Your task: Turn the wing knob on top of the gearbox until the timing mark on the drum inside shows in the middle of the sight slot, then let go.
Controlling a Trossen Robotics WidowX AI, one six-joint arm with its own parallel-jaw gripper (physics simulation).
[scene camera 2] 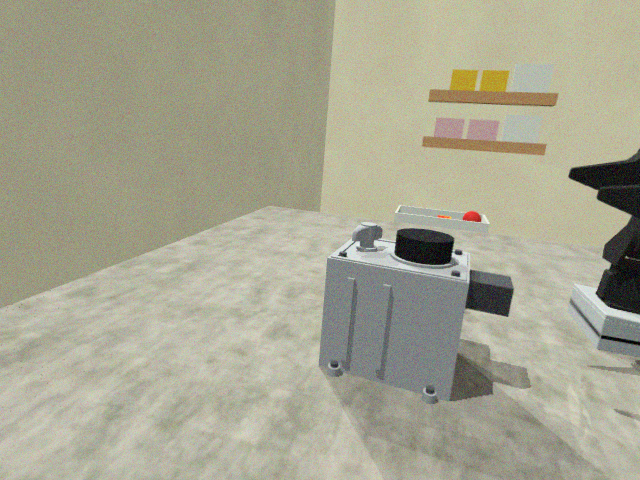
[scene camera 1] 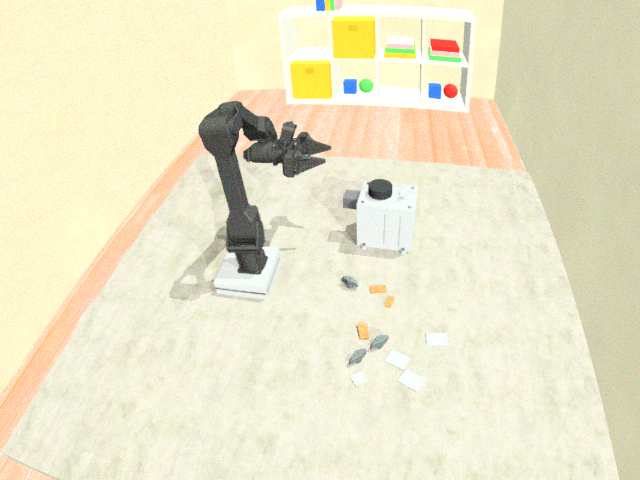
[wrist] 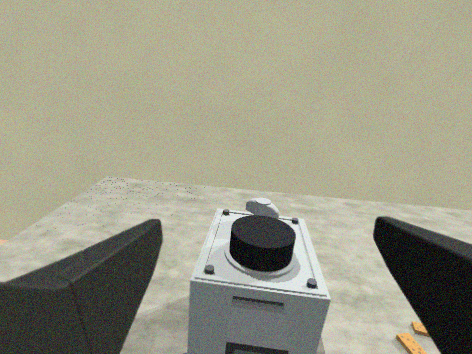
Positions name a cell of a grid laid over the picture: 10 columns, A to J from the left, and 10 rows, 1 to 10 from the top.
The gripper (scene camera 2: J4) is open and holds nothing. Also in view: a gearbox (scene camera 2: G7).
The gripper is seen too in scene camera 1 (scene camera 1: F4) and in the wrist view (wrist: F7). The gearbox is seen too in scene camera 1 (scene camera 1: G5) and in the wrist view (wrist: F8).
